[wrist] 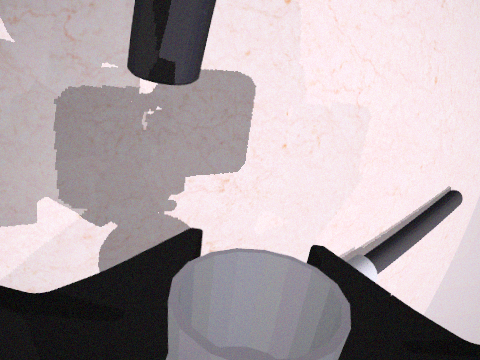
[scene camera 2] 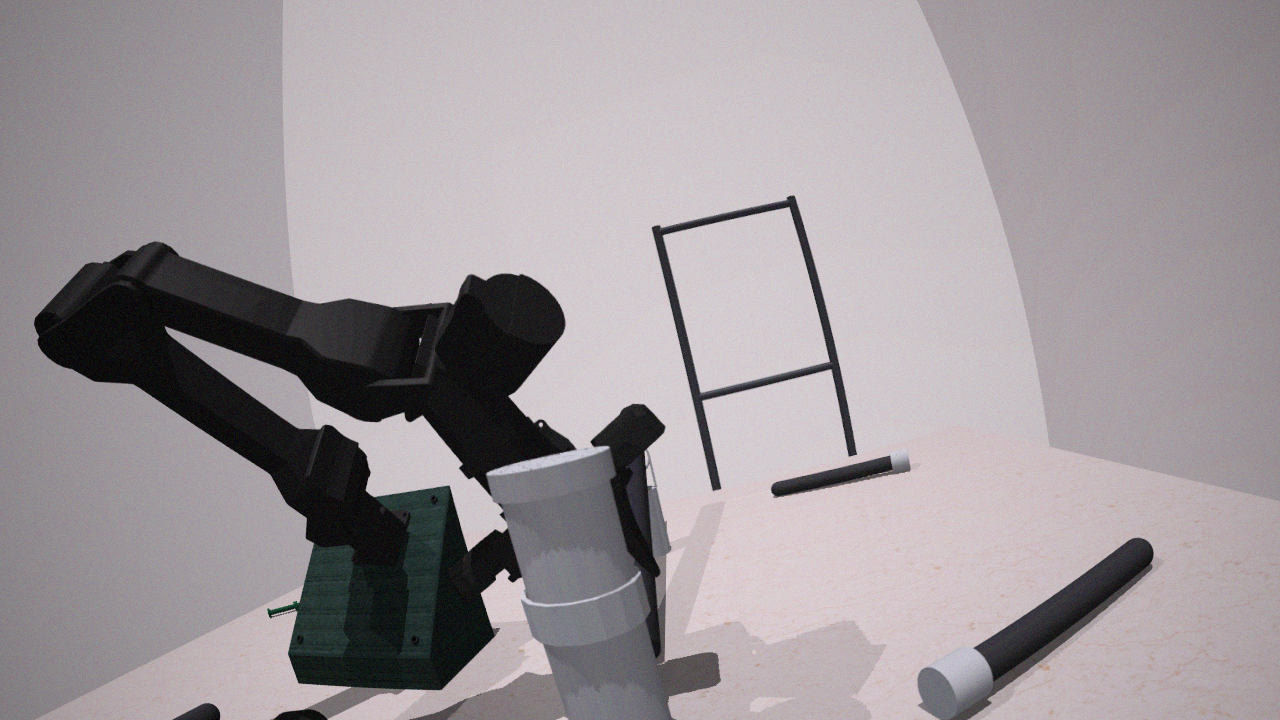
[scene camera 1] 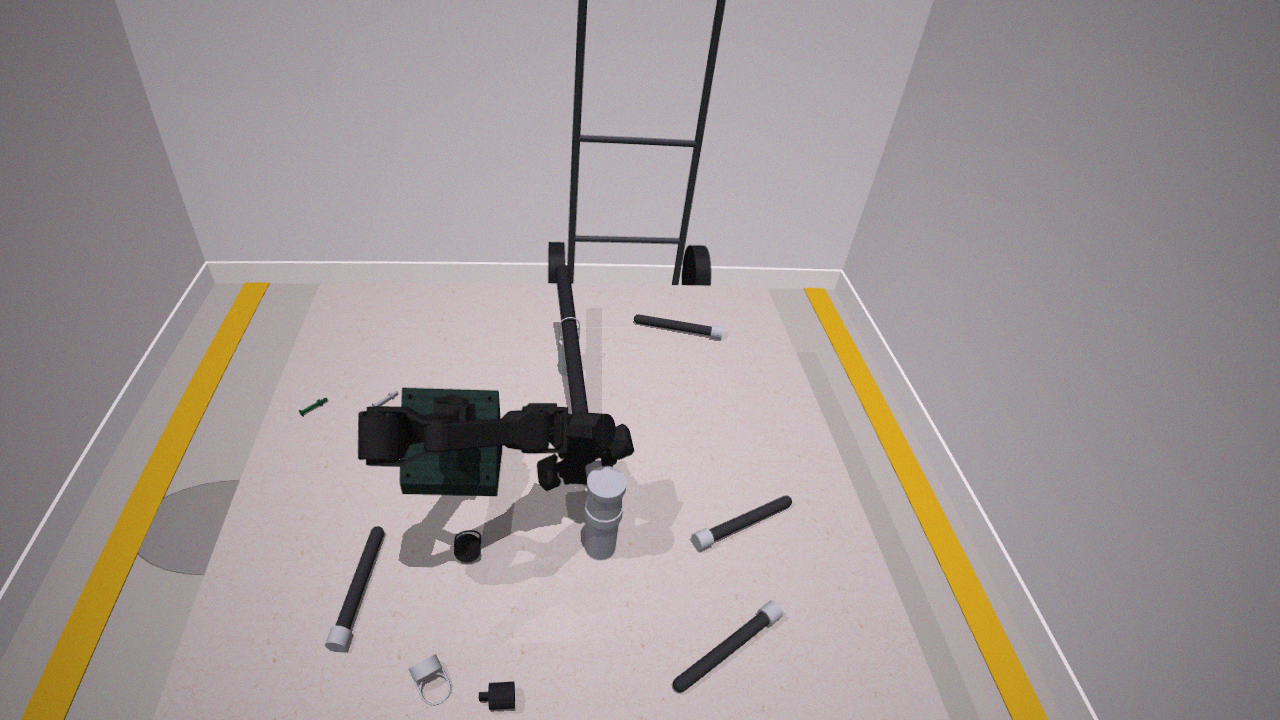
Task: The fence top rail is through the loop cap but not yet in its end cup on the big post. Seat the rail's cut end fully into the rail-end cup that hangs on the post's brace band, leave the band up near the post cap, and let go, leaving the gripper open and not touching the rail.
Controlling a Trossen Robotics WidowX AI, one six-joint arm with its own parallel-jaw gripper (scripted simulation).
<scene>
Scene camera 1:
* my gripper: 604, 479
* dark top rail: 578, 399
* dark cap: 466, 547
</scene>
